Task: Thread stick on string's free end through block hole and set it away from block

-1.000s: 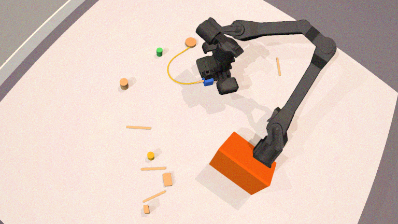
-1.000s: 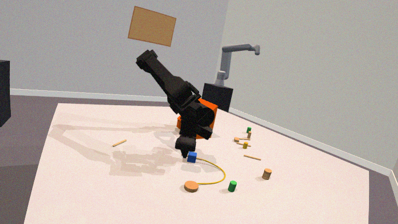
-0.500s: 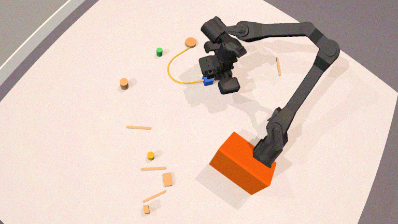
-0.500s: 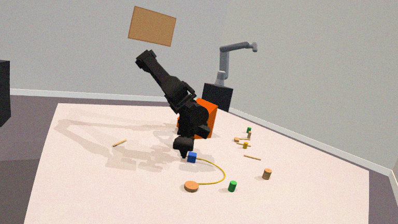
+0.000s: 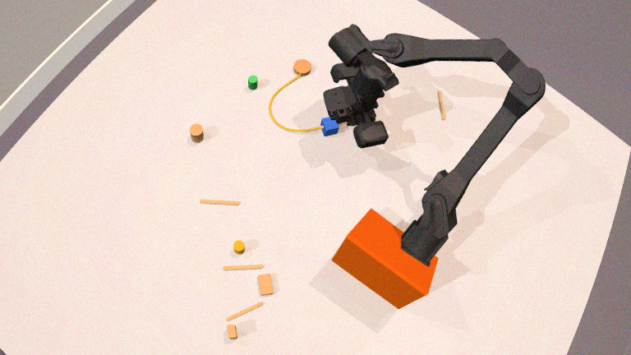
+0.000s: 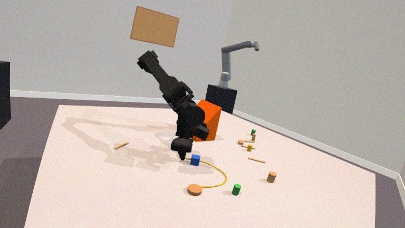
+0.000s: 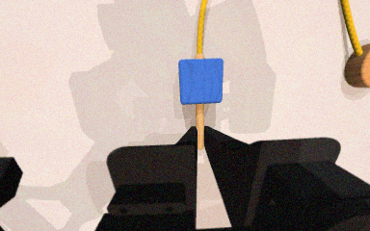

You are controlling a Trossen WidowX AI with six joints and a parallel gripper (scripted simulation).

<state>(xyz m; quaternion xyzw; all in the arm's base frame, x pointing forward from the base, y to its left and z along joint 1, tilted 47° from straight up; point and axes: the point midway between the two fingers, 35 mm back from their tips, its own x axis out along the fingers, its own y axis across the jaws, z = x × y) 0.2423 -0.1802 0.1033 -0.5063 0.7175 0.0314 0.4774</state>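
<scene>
Now: the blue block 3 cm ahead of my gripper tip, 3 cm to the left of it and 1 cm above it. From my gripper tip the other things lie so: round wooden button 16 cm ahead, 6 cm to the right; then thin wooden stick 3 cm ahead, 3 cm to the left, 1 cm above; then green cylinder 22 cm ahead, 4 cm to the left, 1 cm above.
</scene>
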